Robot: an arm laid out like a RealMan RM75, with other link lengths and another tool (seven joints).
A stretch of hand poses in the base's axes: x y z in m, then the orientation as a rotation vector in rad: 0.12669 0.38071 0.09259 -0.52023 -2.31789 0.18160; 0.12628 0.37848 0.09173 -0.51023 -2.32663 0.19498; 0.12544 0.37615 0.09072 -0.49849 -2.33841 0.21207; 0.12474 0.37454 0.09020 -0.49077 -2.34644 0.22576; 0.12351 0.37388 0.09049 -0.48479 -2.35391 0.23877; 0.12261 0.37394 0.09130 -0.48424 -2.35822 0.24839; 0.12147 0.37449 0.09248 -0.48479 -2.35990 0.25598; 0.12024 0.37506 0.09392 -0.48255 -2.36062 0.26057; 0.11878 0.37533 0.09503 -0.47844 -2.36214 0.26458; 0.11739 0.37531 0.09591 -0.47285 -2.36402 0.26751; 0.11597 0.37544 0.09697 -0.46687 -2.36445 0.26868; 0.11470 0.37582 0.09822 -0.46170 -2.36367 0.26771; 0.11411 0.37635 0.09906 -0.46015 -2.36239 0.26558
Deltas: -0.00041 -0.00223 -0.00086 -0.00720 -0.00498 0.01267; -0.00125 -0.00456 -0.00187 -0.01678 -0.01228 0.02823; -0.00195 -0.00617 -0.00239 -0.02486 -0.01721 0.03920; -0.00318 -0.00683 -0.00210 -0.03294 -0.02208 0.04862; -0.00408 -0.00677 -0.00129 -0.04003 -0.02530 0.05267; -0.00522 -0.00622 -0.00011 -0.04578 -0.02639 0.05483; -0.00645 -0.00565 0.00133 -0.04841 -0.02627 0.05786; -0.00791 -0.00538 0.00244 -0.05012 -0.02662 0.06216; -0.00930 -0.00540 0.00332 -0.05062 -0.02713 0.06724; -0.01072 -0.00527 0.00438 -0.04961 -0.02632 0.07179; -0.01199 -0.00489 0.00563 -0.04722 -0.02467 0.07493; -0.01258 -0.00436 0.00647 -0.04510 -0.02331 0.07514
